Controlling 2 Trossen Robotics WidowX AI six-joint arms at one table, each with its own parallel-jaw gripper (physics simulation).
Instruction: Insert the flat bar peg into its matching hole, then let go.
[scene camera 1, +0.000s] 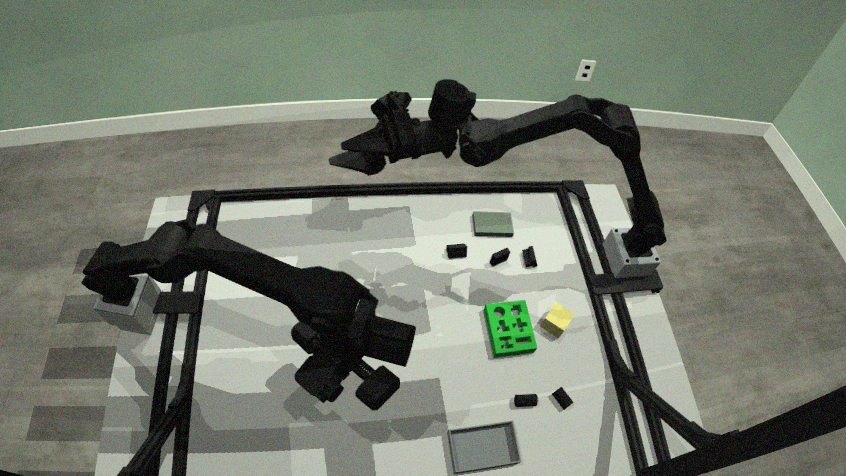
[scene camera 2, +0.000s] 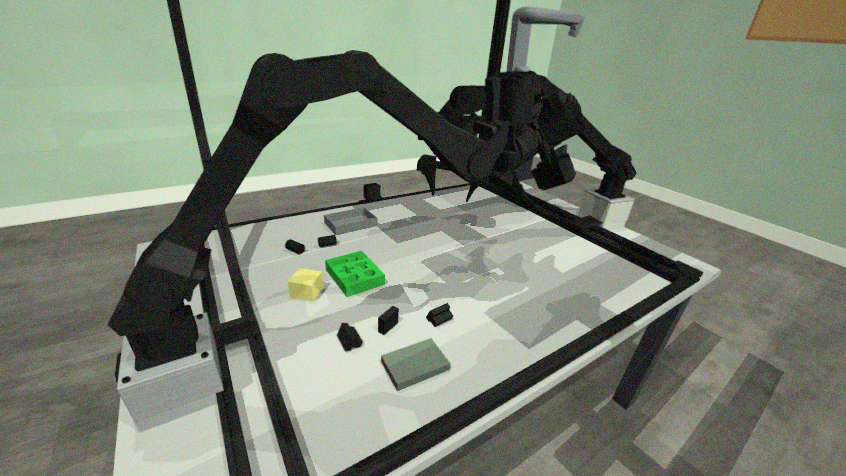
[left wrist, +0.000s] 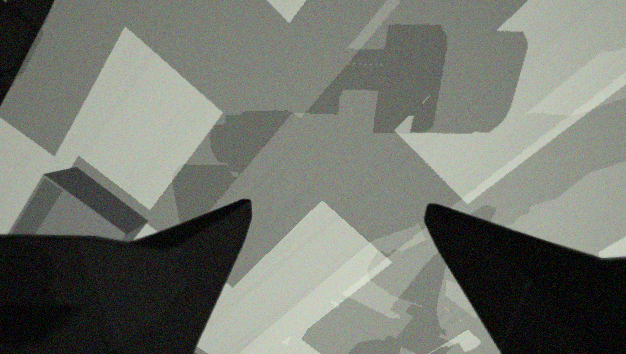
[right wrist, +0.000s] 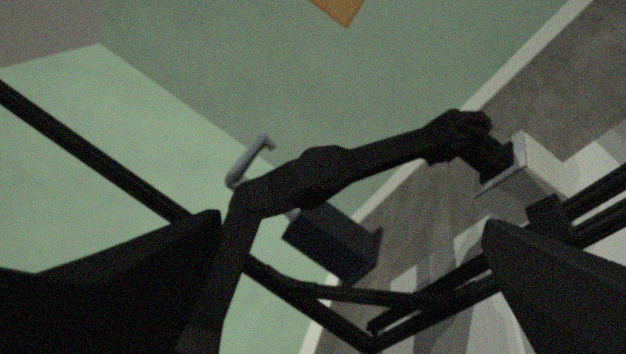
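A small black peg (scene camera 1: 499, 256) (scene camera 2: 388, 319), seemingly the flat bar, stands like a slab between two other black pegs. The green board (scene camera 1: 493, 351) (scene camera 2: 350, 288) has several shaped holes; its straight slot (scene camera 1: 523, 339) is in the corner toward the tray and looks unfilled. My left gripper (scene camera 1: 351, 393) (scene camera 2: 450, 196) (left wrist: 337, 209) is open and empty, above the table well left of the board in scene camera 1. My right gripper (scene camera 1: 336, 152) (right wrist: 351, 227) is open and empty, raised by the table's far edge in scene camera 1; its fingertips are hard to make out in scene camera 2.
Other black pegs (scene camera 1: 456, 251) (scene camera 1: 529, 256) (scene camera 1: 525, 400) (scene camera 1: 562, 397) lie around the board. A yellow block (scene camera 1: 556, 320) (scene camera 2: 305, 284) sits beside it. A grey-green slab (scene camera 1: 492, 224) (scene camera 2: 415, 363) and a grey tray (scene camera 1: 480, 427) (scene camera 2: 340, 227) (left wrist: 107, 200) rest near opposite edges. A black frame (scene camera 1: 384, 190) surrounds the worktop.
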